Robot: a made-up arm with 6 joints.
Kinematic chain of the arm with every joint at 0, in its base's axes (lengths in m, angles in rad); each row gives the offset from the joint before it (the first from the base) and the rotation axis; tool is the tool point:
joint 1: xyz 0 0 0.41 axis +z
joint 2: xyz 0.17 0 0 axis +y
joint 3: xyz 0 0 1.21 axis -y
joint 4: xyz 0 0 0.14 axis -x
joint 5: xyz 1.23 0 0 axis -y
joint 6: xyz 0.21 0 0 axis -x
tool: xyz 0 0 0
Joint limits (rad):
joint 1: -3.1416..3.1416
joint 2: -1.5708..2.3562
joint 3: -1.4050..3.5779
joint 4: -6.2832..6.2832
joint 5: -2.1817..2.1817
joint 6: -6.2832..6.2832
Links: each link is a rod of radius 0.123 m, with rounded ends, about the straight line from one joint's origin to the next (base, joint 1, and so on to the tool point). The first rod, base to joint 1, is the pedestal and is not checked.
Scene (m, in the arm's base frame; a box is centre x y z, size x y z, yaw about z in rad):
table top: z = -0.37
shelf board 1: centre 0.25 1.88 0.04 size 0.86 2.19 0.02 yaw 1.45
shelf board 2: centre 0.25 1.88 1 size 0.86 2.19 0.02 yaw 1.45
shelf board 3: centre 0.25 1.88 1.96 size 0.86 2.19 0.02 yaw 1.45
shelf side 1: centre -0.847 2.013 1 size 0.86 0.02 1.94 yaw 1.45
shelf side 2: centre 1.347 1.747 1 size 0.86 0.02 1.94 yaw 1.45
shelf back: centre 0.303 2.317 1 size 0.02 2.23 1.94 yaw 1.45
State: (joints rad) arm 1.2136 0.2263 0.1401 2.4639 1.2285 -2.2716
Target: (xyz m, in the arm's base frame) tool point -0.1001 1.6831 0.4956
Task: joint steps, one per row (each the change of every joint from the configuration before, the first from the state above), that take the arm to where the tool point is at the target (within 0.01 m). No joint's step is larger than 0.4 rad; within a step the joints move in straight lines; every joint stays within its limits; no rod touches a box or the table.
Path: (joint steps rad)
1: -0.0767 -0.2811 -0.2607 0.0433 0.0870 0.0000
2: -0.0766 -0.2811 -0.2606 0.0432 0.0869 0.0000
3: -0.2324 -0.0198 0.3852 -0.0675 0.0362 0.0000
4: -0.2324 -0.0199 0.3852 -0.0676 0.0361 0.0000
5: -0.2324 -0.0199 0.3852 -0.0675 0.0361 0.0000
6: -0.2324 -0.0199 0.3853 -0.0675 0.0362 0.0000
7: -0.2324 -0.0198 0.3852 -0.0675 0.0361 0.0000
8: -0.2324 -0.0199 0.3852 -0.0676 0.0361 0.0000
9: -0.2324 -0.0199 0.3852 -0.0675 0.0362 0.0000
10: -0.2325 -0.0199 0.3853 -0.0675 0.0361 0.0000
11: -0.2324 -0.0198 0.3852 -0.0676 0.0361 0.0000
12: -0.2324 -0.0199 0.3852 -0.0675 0.0361 0.0000
13: -0.0657 -0.1399 -0.2693 0.0337 -0.0659 0.0000
14: -0.0658 -0.1398 -0.2693 0.0337 -0.0660 0.0000

